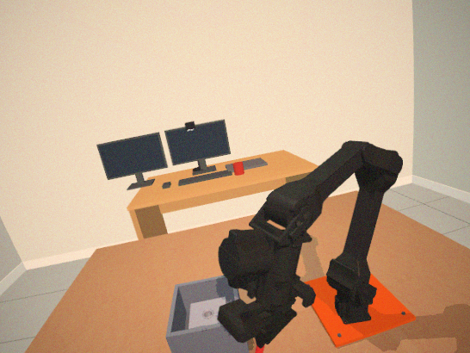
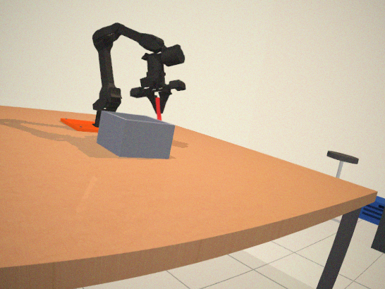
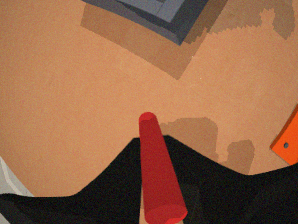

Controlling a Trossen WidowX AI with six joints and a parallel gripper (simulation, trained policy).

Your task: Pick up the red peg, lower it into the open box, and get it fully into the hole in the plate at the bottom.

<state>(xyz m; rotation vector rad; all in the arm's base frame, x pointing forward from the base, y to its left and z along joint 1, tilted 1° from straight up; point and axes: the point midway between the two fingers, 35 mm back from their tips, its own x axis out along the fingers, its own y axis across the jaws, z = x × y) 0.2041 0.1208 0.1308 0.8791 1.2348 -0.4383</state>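
Right now my gripper tip is 130 mm short of the plate, 130 mm to the left of it and 60 mm above it. The rest, counted from my gripper tip: red peg: 10 mm to the right, 10 mm above; then grey box: 130 mm ahead, 130 mm to the right, 80 mm below.
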